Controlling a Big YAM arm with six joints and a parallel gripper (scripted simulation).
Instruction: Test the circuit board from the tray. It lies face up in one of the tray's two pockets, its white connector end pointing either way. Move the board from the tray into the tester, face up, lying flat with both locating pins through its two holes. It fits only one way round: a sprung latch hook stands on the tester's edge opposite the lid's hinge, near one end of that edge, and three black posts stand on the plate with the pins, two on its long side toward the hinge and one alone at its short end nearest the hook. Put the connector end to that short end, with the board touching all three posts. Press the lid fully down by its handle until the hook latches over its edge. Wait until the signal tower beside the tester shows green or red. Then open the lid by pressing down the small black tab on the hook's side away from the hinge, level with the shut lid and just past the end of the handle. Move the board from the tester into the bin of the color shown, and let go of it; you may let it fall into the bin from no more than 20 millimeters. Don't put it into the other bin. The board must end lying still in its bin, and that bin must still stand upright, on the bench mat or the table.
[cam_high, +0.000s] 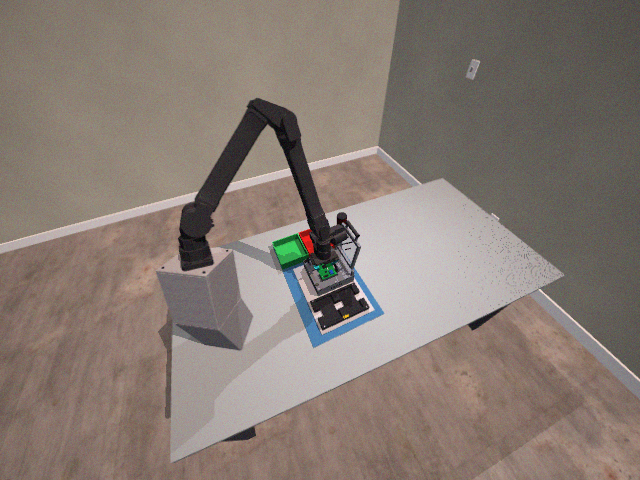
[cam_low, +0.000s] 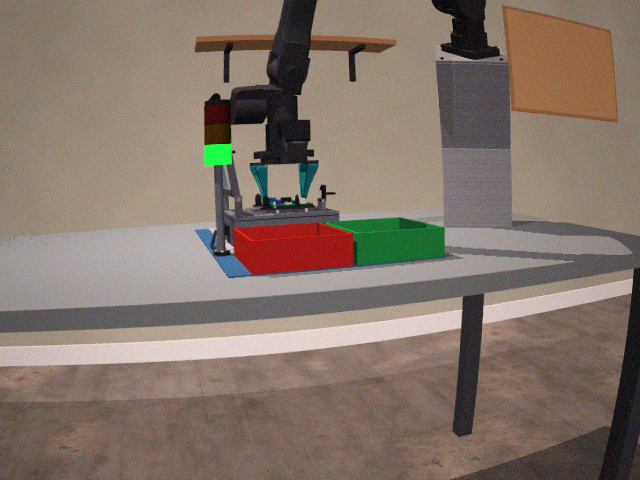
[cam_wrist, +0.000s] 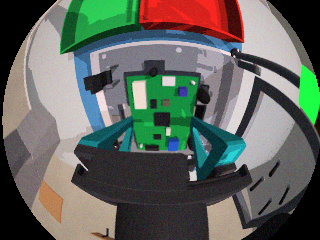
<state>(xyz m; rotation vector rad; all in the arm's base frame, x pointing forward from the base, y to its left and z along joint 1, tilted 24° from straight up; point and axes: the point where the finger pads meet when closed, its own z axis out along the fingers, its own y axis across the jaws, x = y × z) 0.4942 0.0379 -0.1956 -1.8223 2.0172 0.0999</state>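
Now: the green circuit board right at my hand. Also, from my hand: tester lid: 120 mm ahead, 110 mm above, 10 mm to the right; tester plate: 10 mm to the left, 10 mm below, 10 mm ahead; latch hook: 60 mm to the left, 60 mm behind, 10 mm above.
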